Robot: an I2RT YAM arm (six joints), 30 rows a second.
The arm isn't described. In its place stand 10 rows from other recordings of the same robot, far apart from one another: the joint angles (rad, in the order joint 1, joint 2, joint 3, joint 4, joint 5, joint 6), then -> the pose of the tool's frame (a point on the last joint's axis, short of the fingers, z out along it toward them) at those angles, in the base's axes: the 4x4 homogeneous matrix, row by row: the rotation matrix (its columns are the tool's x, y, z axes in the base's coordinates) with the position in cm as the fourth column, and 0 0 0 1 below.
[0.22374, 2.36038, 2.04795, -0.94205, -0.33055, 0.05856] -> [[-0.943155 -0.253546 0.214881 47.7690], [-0.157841 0.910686 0.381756 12.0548], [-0.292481 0.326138 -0.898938 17.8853], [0 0 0 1]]
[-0.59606, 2.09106, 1.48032, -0.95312, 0.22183, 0.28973] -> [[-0.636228 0.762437 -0.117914 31.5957], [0.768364 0.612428 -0.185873 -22.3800], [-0.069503 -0.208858 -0.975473 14.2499], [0 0 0 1]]
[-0.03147, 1.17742, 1.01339, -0.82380, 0.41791, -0.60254] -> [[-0.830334 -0.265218 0.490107 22.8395], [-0.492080 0.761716 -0.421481 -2.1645], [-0.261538 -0.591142 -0.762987 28.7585], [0 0 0 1]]
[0.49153, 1.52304, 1.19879, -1.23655, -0.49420, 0.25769] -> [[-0.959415 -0.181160 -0.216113 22.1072], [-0.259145 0.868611 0.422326 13.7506], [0.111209 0.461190 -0.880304 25.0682], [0 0 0 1]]
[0.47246, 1.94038, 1.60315, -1.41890, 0.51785, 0.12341] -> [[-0.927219 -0.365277 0.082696 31.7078], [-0.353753 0.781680 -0.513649 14.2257], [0.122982 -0.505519 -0.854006 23.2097], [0 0 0 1]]
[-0.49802, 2.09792, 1.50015, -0.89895, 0.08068, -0.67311] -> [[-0.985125 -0.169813 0.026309 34.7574], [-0.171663 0.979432 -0.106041 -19.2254], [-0.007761 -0.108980 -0.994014 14.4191], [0 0 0 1]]
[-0.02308, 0.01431, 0.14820, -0.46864, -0.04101, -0.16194] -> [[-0.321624 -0.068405 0.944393 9.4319], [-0.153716 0.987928 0.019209 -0.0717], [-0.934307 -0.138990 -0.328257 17.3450], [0 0 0 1]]
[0.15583, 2.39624, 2.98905, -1.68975, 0.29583, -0.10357] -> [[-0.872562 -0.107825 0.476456 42.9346], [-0.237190 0.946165 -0.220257 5.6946], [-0.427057 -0.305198 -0.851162 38.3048], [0 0 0 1]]
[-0.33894, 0.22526, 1.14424, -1.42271, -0.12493, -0.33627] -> [[-0.504632 0.064052 0.860955 -3.6874], [-0.169241 0.970556 -0.171403 1.7704], [-0.846583 -0.232205 -0.478934 35.0867], [0 0 0 1]]
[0.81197, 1.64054, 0.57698, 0.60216, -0.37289, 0.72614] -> [[-0.826801 -0.469744 0.309420 20.1002], [0.026734 0.516648 0.855780 23.0828], [-0.561859 0.715832 -0.414607 14.4149], [0 0 0 1]]
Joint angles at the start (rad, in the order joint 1, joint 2, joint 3, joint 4, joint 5, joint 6):
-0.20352 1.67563 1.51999 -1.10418 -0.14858 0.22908
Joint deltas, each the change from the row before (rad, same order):
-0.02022 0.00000 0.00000 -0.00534 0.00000 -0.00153
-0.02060 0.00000 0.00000 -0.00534 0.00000 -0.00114
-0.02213 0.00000 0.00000 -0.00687 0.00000 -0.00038
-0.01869 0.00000 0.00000 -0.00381 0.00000 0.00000
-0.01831 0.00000 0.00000 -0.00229 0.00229 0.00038
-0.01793 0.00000 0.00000 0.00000 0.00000 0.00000
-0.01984 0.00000 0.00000 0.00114 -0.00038 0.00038
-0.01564 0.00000 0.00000 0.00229 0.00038 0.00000
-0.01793 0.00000 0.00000 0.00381 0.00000 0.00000
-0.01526 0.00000 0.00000 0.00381 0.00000 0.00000
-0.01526 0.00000 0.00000 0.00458 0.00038 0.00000
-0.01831 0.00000 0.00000 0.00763 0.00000 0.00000
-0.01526 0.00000 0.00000 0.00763 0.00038 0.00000
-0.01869 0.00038 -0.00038 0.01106 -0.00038 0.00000
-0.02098 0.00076 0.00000 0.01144 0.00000 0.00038
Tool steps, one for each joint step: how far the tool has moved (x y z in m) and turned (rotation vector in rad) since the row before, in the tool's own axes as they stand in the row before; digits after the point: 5 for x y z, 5 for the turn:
-0.00098 -0.00659 -0.00098 0.00653 0.00098 0.01831
-0.00099 -0.00670 -0.00100 0.00652 0.00093 0.01910
-0.00093 -0.00721 -0.00108 0.00713 0.00212 0.02157
-0.00100 -0.00603 -0.00090 0.00549 -0.00011 0.01827
-0.00115 -0.00595 -0.00088 0.00724 -0.00199 0.01808
-0.00135 -0.00570 -0.00085 0.00439 -0.00358 0.01701
-0.00161 -0.00627 -0.00094 0.00424 -0.00498 0.01903
-0.00143 -0.00493 -0.00074 0.00372 -0.00543 0.01449
-0.00176 -0.00562 -0.00085 0.00363 -0.00727 0.01643
-0.00157 -0.00477 -0.00073 0.00302 -0.00675 0.01388
-0.00165 -0.00477 -0.00073 0.00328 -0.00758 0.01375
-0.00220 -0.00567 -0.00088 0.00312 -0.01107 0.01616
-0.00198 -0.00472 -0.00073 0.00280 -0.01056 0.01325
-0.00257 -0.00577 -0.00067 0.00255 -0.01369 0.01604
-0.00288 -0.00653 -0.00075 0.00367 -0.01465 0.01844

